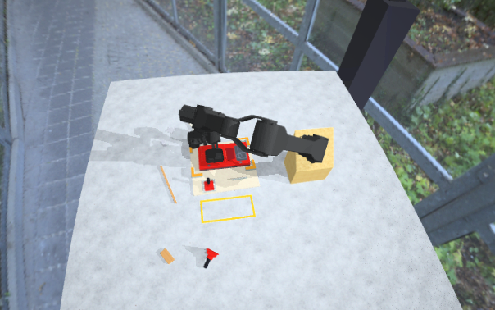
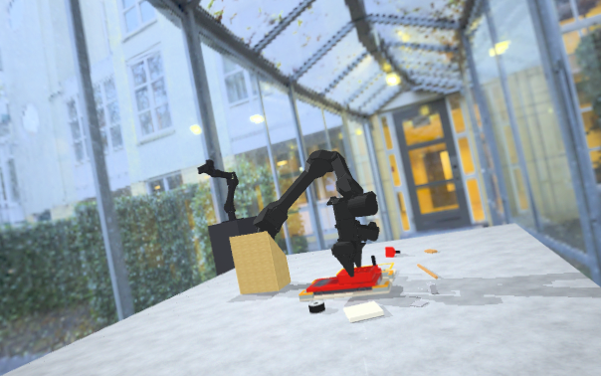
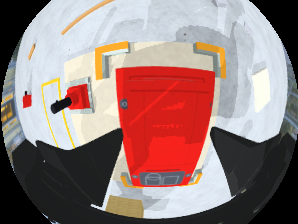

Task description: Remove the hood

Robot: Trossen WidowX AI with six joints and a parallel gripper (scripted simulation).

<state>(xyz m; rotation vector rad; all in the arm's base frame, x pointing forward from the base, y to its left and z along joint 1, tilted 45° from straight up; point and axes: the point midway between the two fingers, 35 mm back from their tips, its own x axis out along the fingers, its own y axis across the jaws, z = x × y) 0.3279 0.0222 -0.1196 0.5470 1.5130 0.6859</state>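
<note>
The red hood is right at my gripper tip. The rest, counted from my gripper tip: black wheel (170 mm to the right, 60 mm behind, 30 mm below); then white slab (210 mm to the right, 70 mm ahead, 40 mm below); then orange stick (180 mm ahead, 100 mm to the left, 40 mm below).
</note>
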